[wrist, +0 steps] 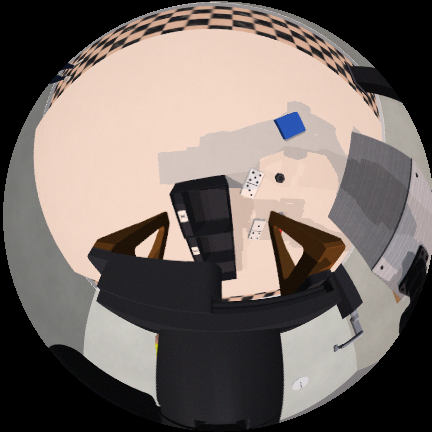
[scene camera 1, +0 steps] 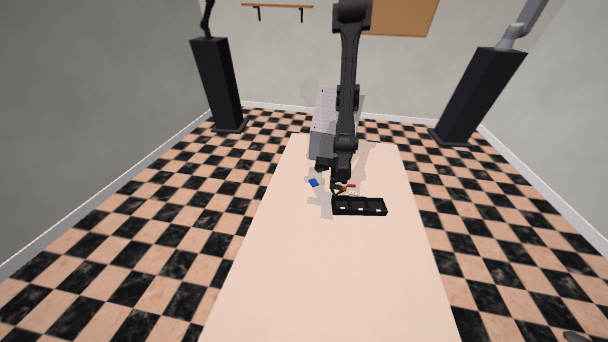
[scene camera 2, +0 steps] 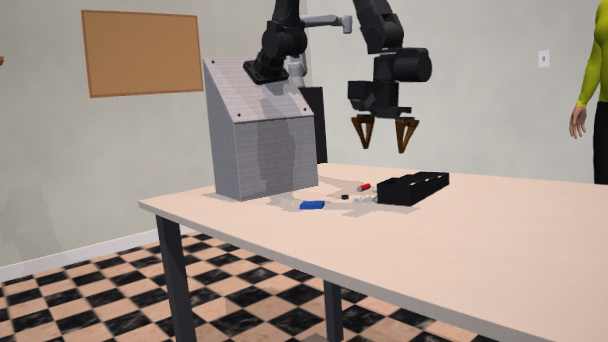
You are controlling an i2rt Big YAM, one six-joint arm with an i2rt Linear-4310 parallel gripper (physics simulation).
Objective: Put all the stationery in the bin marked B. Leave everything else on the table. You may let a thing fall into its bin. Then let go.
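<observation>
I can see a black three-compartment bin row in scene camera 1, in scene camera 2 and in the wrist view (202, 208). On the black three-compartment bin row, (scene camera 2: 408, 190) and (scene camera 1: 333, 209) are one and the same spot.
</observation>
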